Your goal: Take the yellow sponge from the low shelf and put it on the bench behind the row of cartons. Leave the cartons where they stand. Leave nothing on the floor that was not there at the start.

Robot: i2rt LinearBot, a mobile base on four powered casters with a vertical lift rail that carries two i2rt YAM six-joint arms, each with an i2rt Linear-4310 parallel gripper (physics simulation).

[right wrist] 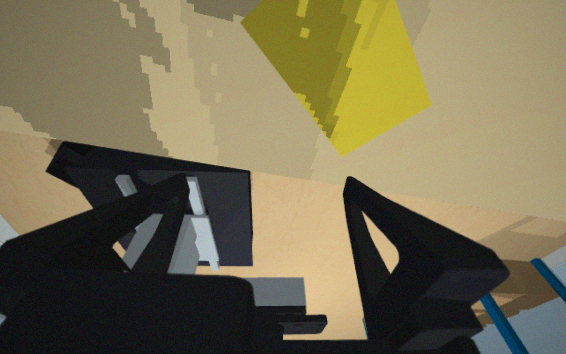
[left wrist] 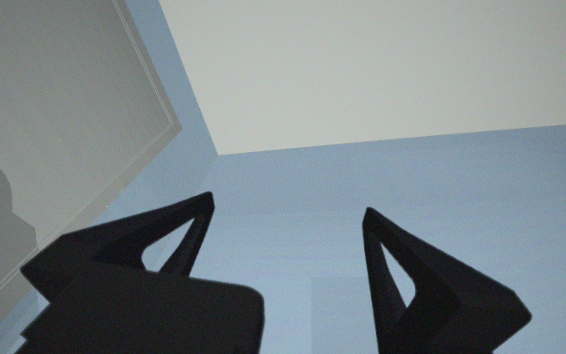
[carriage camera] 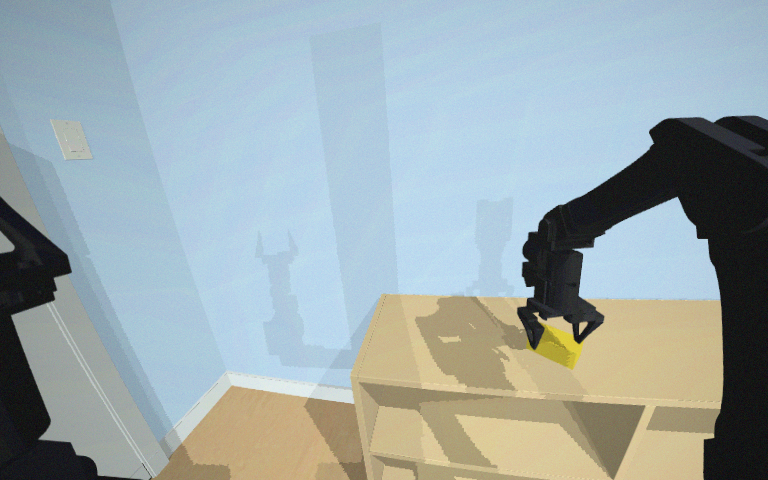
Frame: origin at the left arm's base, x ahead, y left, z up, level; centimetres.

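Seen in the pictures: left gripper, fingertip midpoint: (left wrist: 286,207); right gripper, fingertip midpoint: (right wrist: 266,183) (carriage camera: 555,345); right arm's base, link origin: (right wrist: 263,322).
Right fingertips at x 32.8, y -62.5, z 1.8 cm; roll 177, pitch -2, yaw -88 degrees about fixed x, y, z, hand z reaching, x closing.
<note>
Pixels of each thing's top centre, then the offset from my right fingertips to it. "spot": a spot on its surface instead. Level surfaces: height alone.
- yellow sponge, top centre: (right wrist: 348,67) (carriage camera: 555,336) dx +5.8, dy -4.2, dz -2.8 cm
- light wooden shelf unit, surface spot: (right wrist: 500,135) spot: dx +0.0, dy -21.6, dz -7.4 cm
- wooden floor, surface height: dz -68.3 cm
The yellow sponge (carriage camera: 557,346) (right wrist: 380,75) lies askew on the top board of a light wooden shelf unit (carriage camera: 651,350) (right wrist: 500,135). My right gripper (carriage camera: 556,343) (right wrist: 266,183) points down over the shelf top, open and empty. In the carriage camera its fingertips overlap the sponge; in the right wrist view the sponge lies beyond the fingertips, above and to the right of their middle, not between them. My left gripper (left wrist: 286,207) is open and empty, with wall and ceiling beyond it. The cartons and the bench do not show.
A blue wall (carriage camera: 226,113) stands behind the shelf unit, and a grey door (left wrist: 65,90) is at the left. In the right wrist view, my dark base (right wrist: 232,225) stands on the wooden floor (right wrist: 300,225), and thin blue bars (right wrist: 505,320) show at the lower right.
</note>
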